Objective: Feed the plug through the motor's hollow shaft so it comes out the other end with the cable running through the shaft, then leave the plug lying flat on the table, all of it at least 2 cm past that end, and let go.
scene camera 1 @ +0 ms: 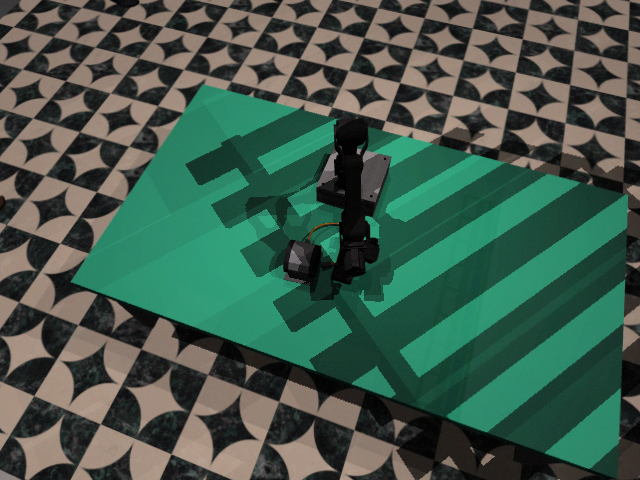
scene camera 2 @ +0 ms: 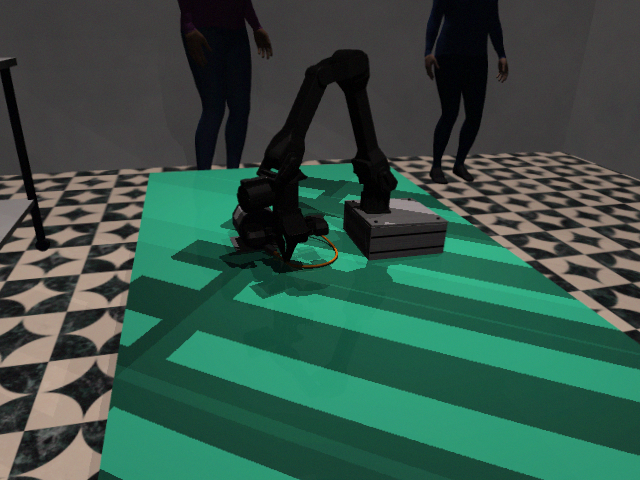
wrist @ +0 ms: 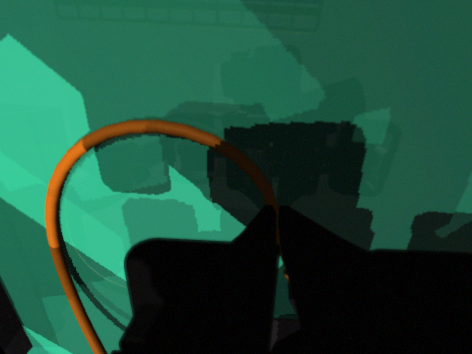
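Pixels of known places: gripper, fingertip midpoint: (scene camera 2: 286, 261) (wrist: 275, 213); arm's base, link origin: (scene camera 2: 375, 209).
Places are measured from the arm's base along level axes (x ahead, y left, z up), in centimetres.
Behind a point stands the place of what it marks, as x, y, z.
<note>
The dark faceted motor (scene camera 1: 302, 259) @(32.1, -2.1, 1.2) (scene camera 2: 253, 227) stands on a small grey base. An orange cable (scene camera 1: 323, 225) @(15.2, -2.3, -5.9) (scene camera 2: 336, 253) @(11.6, 7.3, -8.0) (wrist: 145, 126) @(17.7, 12.8, -7.7) leaves the motor's back side and loops round beneath the arm. The small dark plug (scene camera 1: 326, 264) @(27.4, 3.7, -6.9) is at the motor's right side in scene camera 1, at the cable's end. Whether its tip is inside the shaft cannot be told. My gripper (scene camera 1: 339, 269) @(24.2, 9.1, -8.2) (scene camera 2: 289, 257) @(24.2, 9.1, -8.2) (wrist: 275, 213) @(24.2, 9.1, -8.2) points down beside the motor, low over the table, and is shut on the cable close to the plug. The fingers hide part of the cable, and the shaft opening is hidden.
The arm's grey base box (scene camera 1: 376, 173) @(-6.5, 7.8, 0.3) (scene camera 2: 405, 240) @(-4.4, 10.7, -4.0) stands behind the gripper on the green table (scene camera 1: 155, 248) @(42.4, -50.2, -8.5) (scene camera 2: 320, 423) @(27.1, 58.7, -8.5). The arm arches over the cable loop. Hard shadows cross the table. Two standing figures and a side rack's leg (scene camera 2: 23, 155) are beyond it.
</note>
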